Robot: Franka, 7 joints.
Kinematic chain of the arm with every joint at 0, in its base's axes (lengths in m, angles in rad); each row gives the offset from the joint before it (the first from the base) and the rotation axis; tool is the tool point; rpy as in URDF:
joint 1: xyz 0 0 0.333 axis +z
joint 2: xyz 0 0 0 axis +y
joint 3: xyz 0 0 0.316 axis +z
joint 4: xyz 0.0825 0 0 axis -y
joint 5: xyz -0.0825 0 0.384 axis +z
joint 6: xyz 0 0 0 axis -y
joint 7: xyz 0.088 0 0 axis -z
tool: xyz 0 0 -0.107 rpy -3.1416 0 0
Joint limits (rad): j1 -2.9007..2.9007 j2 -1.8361..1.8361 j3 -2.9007..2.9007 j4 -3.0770..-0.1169 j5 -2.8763..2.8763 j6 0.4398..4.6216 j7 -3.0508..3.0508
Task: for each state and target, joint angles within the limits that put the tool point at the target. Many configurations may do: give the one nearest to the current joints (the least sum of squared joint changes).
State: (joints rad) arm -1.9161 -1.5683 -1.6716 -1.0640 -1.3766 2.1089 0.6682
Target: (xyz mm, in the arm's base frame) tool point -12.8 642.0 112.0
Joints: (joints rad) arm -2.4769 -1.4477 -1.9000 -1.5977 -1.2418 1.7332 0.6682
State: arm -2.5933 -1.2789 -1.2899 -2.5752 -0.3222 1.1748 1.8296
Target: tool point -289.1 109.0 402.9
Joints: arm -2.2669 -1.2177 -1.1312 -2.5340 -0.2695 1.3471 1.8296
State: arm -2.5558 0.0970 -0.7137 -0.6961 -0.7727 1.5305 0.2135
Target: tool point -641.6 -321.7 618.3
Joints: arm -2.3118 0.6355 -0.4568 -0.8734 -0.7157 1.6298 0.2135
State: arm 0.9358 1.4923 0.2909 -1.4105 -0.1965 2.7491 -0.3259
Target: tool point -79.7 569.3 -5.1
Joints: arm 1.0149 1.1532 0.6368 -1.8695 -0.2182 2.6450 -0.3259
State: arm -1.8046 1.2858 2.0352 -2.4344 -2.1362 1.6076 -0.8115
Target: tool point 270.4 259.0 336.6
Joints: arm -1.1691 1.1294 1.9490 -2.8439 -2.1042 1.7886 -0.8115
